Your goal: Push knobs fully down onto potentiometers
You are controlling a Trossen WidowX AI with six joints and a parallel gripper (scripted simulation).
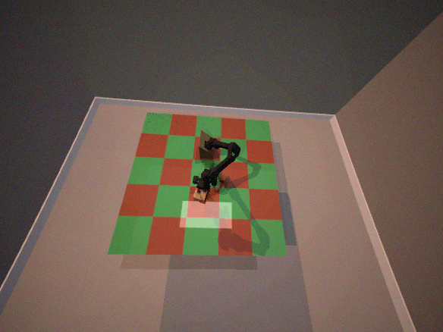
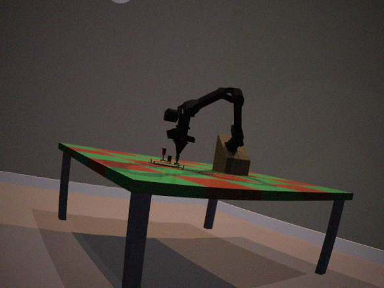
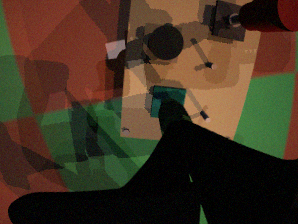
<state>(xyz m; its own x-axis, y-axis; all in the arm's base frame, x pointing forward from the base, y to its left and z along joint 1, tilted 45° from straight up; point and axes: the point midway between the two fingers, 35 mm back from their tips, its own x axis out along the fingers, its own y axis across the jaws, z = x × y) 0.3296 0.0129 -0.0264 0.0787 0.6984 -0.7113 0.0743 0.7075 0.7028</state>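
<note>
My gripper tip is now 2 cm above the green knob. Round my gripper tip: red knob: 5 cm to the right, 5 cm ahead, 1 cm above.
</note>
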